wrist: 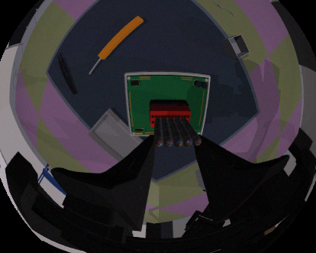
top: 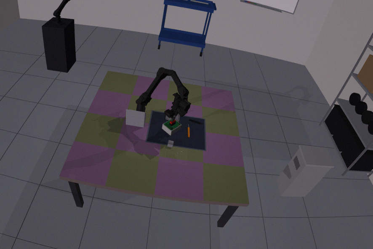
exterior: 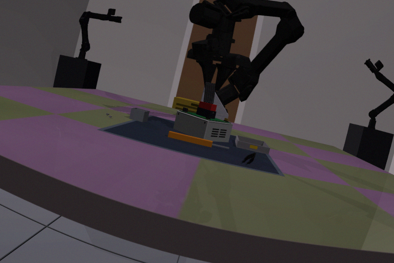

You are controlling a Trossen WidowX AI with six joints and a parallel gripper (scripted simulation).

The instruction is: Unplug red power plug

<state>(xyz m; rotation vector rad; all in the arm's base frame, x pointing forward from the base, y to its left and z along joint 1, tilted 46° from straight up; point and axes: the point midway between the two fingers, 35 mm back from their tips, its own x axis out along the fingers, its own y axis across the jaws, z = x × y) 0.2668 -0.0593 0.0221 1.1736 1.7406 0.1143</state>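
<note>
The red power plug is 4 cm below my gripper tip. The rest, counted from my gripper tip: dark mat 5 cm ahead, 13 cm below.
</note>
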